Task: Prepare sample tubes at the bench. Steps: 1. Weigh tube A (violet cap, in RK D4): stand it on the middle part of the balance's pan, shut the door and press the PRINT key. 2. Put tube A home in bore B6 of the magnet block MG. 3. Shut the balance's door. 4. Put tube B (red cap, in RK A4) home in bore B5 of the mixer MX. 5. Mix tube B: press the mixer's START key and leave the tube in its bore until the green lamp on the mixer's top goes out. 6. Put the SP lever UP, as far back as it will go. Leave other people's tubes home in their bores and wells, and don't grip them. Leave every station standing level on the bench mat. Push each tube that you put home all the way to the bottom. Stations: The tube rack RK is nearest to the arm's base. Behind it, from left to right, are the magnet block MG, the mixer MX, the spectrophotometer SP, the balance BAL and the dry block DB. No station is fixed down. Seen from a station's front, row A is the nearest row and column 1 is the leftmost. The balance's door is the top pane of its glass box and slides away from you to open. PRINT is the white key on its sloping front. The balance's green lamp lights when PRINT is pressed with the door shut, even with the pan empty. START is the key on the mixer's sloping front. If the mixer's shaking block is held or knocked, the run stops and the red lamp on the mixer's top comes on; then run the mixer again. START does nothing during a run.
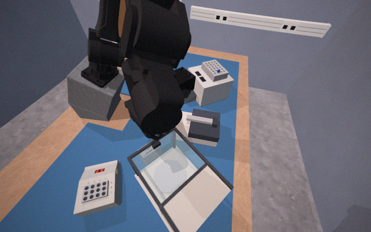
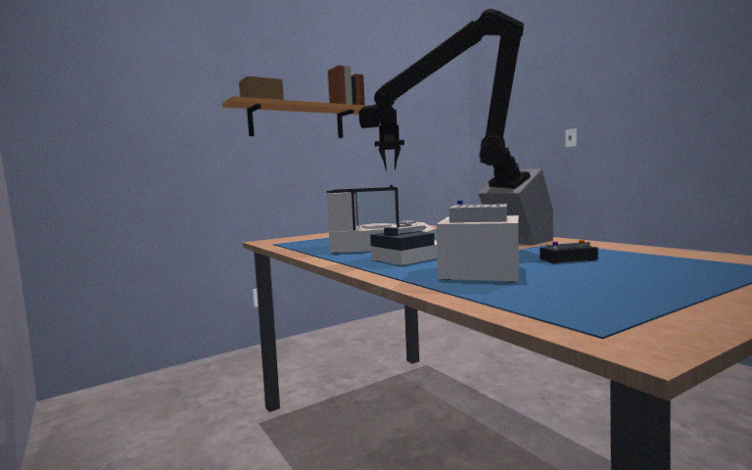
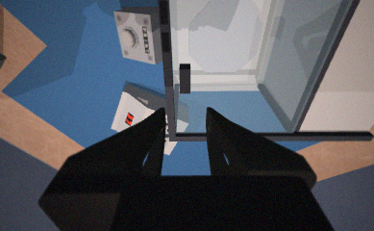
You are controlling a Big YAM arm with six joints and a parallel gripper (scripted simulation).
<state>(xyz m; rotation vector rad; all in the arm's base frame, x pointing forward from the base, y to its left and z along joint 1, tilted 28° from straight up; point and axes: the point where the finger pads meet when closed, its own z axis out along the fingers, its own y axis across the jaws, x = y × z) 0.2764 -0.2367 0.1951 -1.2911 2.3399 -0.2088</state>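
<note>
Right now the green rack RK is 26 cm below my hand, 23 cm to the left of it and 13 cm behind it. Round my hand: SP lever 23 cm to the left, 19 cm below, 9 cm ahead; balance door 7 cm below, 2 cm ahead, 1 cm to the right; white print key 21 cm below, 8 cm behind, 5 cm to the left.
</note>
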